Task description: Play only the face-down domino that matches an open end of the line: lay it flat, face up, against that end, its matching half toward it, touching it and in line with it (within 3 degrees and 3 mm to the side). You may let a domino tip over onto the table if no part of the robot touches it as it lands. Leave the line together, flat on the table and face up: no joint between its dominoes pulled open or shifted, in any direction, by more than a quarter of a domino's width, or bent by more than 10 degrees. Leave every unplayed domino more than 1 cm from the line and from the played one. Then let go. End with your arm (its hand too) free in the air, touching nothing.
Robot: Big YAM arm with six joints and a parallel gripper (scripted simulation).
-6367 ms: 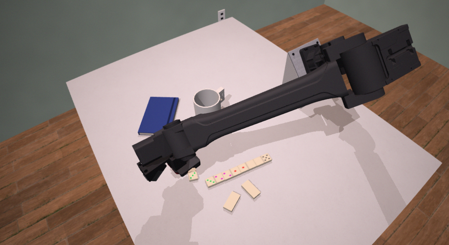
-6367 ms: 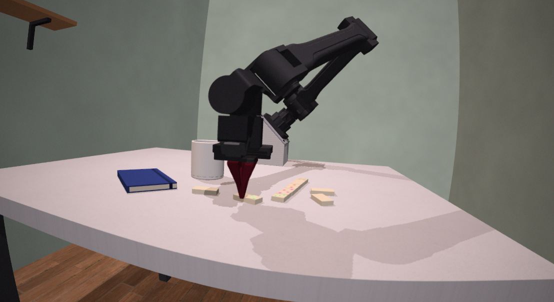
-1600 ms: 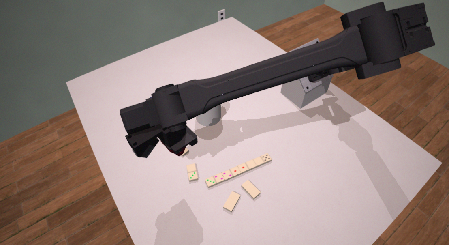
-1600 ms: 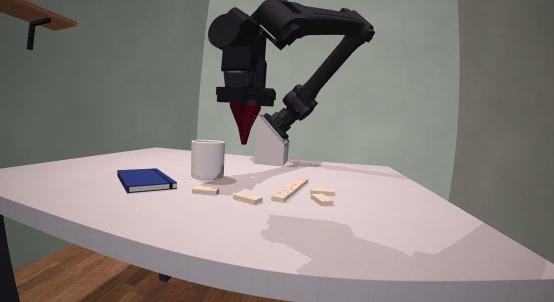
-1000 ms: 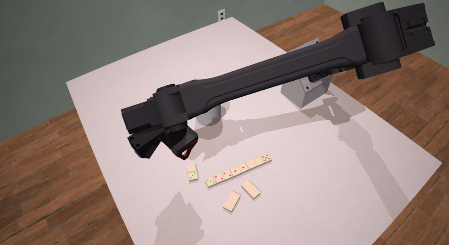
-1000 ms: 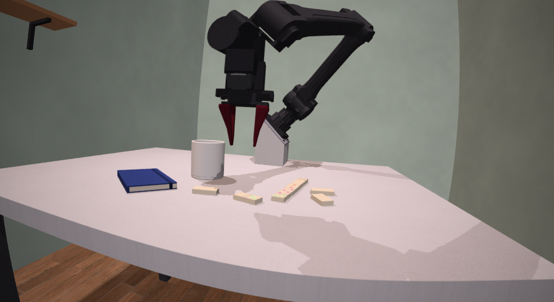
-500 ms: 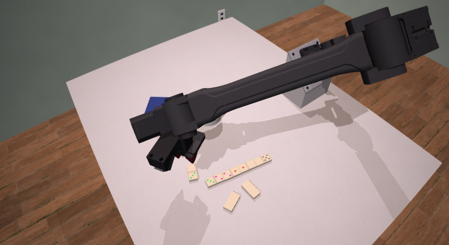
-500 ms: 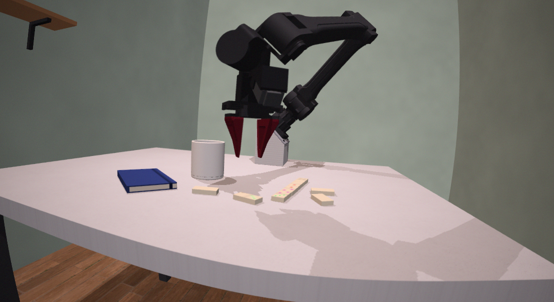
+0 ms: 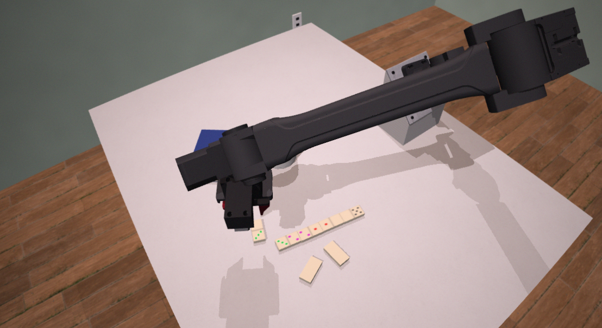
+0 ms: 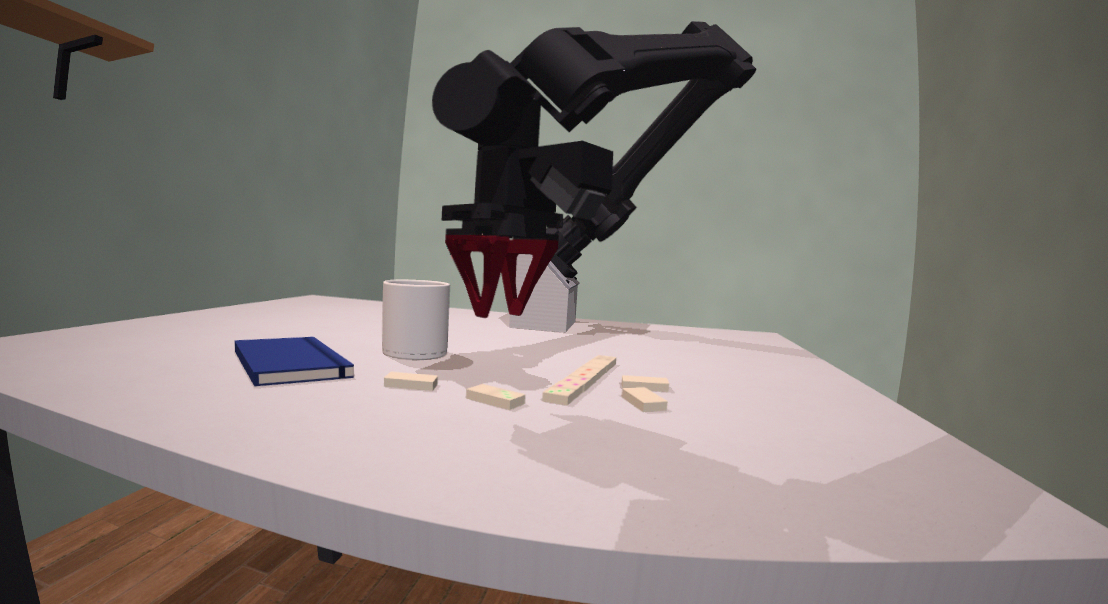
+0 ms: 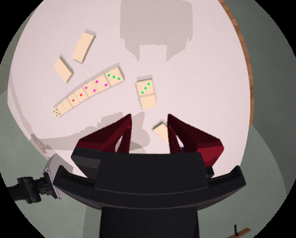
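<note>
Right now my hand is 9 cm above the domino. The rest, counted from my hand: white mug (17 cm to the right, 16 cm behind, 5 cm below); then blue notebook (27 cm to the right, 9 cm below, 1 cm behind).
</note>
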